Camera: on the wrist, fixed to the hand. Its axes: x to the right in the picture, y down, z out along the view.
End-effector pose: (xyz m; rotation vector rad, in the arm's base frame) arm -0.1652 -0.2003 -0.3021 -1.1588 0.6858 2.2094
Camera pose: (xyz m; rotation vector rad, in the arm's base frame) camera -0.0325 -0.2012 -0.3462 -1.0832 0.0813 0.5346
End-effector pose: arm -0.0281 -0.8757 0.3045 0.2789 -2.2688 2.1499
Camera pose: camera -0.0012 -0.7796 0.4025 1.1881 -0.6803 1.3983
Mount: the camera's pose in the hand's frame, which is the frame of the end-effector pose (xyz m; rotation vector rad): -0.0264 -0.0962 -0.0980 0.4124 0.2505 -1.6289
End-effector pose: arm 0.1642 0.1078 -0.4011 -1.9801 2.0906 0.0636
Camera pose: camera 0.2446 0.1063 -0.2867 -2.7261 0.0085 -0.8234
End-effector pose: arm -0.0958 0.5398 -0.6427 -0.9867 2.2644 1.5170
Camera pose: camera 0.0023 0.4410 -0.6559 -2.0384 0.9406 0.1924
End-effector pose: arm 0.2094 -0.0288 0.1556 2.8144 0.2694 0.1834
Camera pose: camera 0.1527 0.0841 0.2155 -1.8409 -2.4406 -0.0711
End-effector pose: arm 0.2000 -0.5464 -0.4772 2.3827 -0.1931 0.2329
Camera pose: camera 0.1829 -0.4076 -0.4753 2.0780 1.9404 -0.2436
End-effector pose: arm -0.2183 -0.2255 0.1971 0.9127 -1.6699 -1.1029
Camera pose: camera -0.1083 -0.2594 0.1177 -2.6879 0.6592 1.4243
